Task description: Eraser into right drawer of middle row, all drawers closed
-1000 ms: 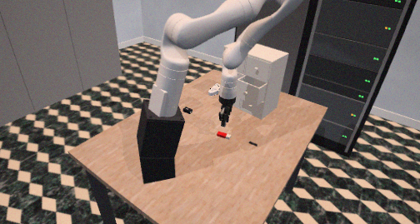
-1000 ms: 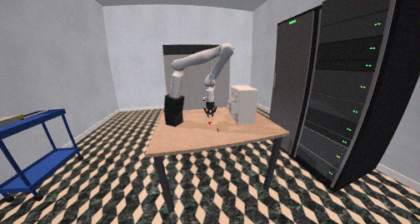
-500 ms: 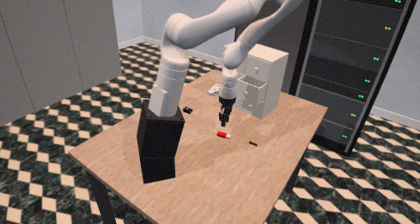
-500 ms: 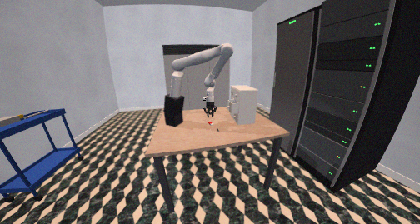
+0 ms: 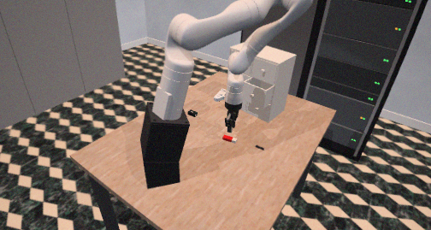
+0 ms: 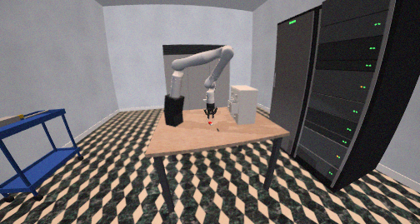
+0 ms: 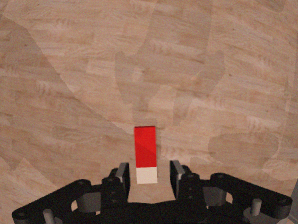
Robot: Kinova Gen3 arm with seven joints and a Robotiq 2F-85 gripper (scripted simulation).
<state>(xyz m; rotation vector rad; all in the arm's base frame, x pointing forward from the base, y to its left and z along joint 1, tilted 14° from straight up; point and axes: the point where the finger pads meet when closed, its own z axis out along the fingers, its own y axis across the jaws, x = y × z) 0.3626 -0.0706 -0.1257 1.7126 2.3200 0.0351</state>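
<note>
Now: the eraser 1 cm to the right of my hand and 7 cm below it. The rest, counted from my hand: thin dark object (4 cm ahead, 14 cm to the right, 7 cm below).
</note>
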